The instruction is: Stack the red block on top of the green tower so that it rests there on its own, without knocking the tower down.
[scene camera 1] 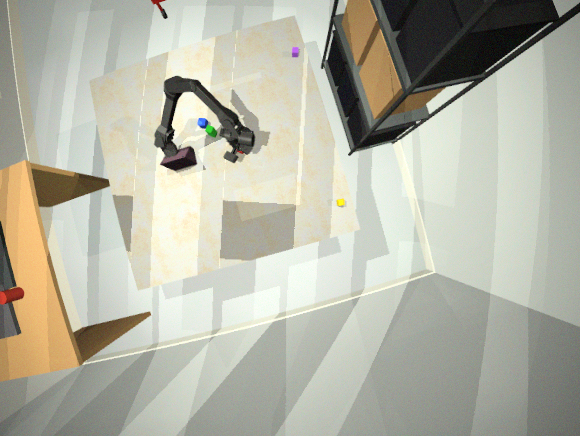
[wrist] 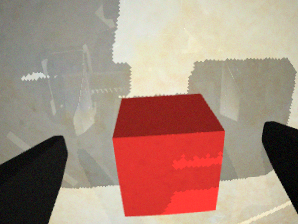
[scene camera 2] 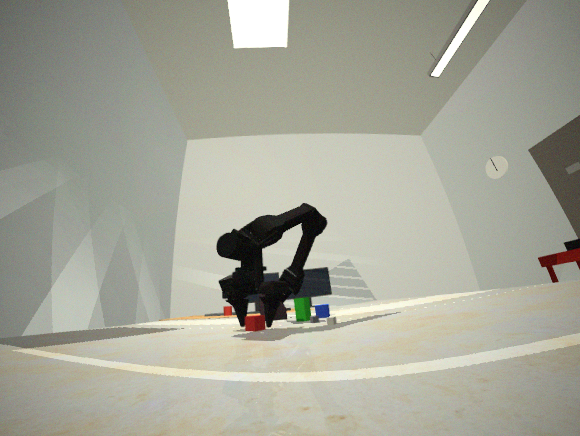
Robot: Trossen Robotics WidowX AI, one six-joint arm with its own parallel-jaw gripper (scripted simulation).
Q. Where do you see a red block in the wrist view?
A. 168, 149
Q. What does my gripper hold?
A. Nothing.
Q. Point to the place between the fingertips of my gripper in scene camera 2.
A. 255, 327
